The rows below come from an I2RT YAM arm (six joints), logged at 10 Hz.
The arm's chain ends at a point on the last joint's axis. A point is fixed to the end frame.
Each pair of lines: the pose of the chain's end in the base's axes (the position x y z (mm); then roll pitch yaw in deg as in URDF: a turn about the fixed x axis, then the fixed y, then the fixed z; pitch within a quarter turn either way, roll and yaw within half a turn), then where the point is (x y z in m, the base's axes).
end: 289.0 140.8 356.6 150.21 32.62 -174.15
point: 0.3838 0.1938 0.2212
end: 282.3 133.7 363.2 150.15 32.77 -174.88
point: 0.3781 0.1857 0.2281
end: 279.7 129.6 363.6 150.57 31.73 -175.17
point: 0.3736 0.1797 0.2265
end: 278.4 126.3 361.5 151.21 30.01 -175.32
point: 0.3686 0.1739 0.2211
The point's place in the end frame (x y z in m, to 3 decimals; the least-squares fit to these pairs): -0.011 -0.046 0.167
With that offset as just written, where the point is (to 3 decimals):
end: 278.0 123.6 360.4 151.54 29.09 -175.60
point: 0.366 0.170 0.218
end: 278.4 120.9 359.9 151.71 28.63 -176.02
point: 0.366 0.166 0.217
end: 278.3 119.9 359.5 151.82 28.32 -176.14
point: 0.365 0.164 0.216
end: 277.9 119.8 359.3 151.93 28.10 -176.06
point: 0.364 0.164 0.215
